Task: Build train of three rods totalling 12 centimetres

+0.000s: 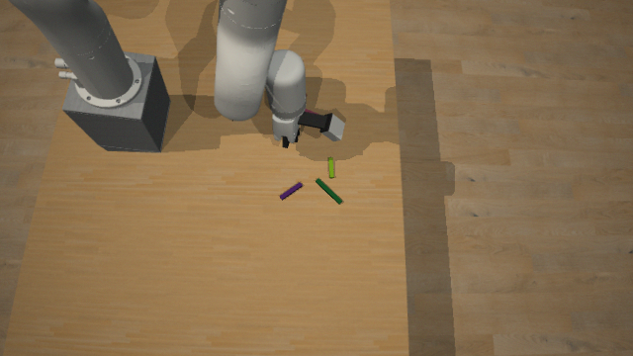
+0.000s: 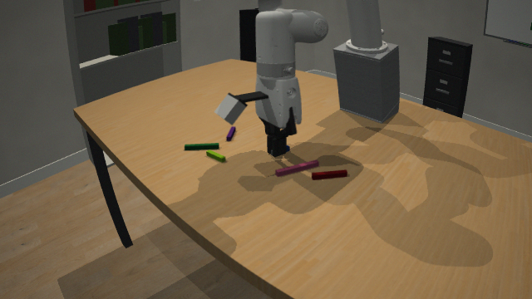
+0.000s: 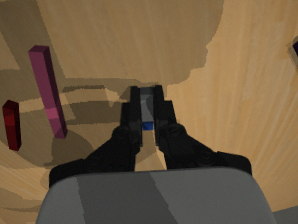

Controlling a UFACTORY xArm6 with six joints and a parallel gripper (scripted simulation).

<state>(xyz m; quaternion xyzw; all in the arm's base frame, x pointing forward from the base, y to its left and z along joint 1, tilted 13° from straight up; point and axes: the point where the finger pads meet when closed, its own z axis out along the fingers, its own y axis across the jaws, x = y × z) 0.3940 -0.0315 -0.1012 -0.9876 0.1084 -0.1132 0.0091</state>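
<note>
My gripper is now 2 cm above the grey rod. From my hand the other things lie so: pink rod: 7 cm to the left, 2 cm below, 2 cm ahead; blue rod: 2 cm below, 2 cm behind, 1 cm to the left; lime rod: 10 cm ahead, 8 cm to the right, 2 cm below.
</note>
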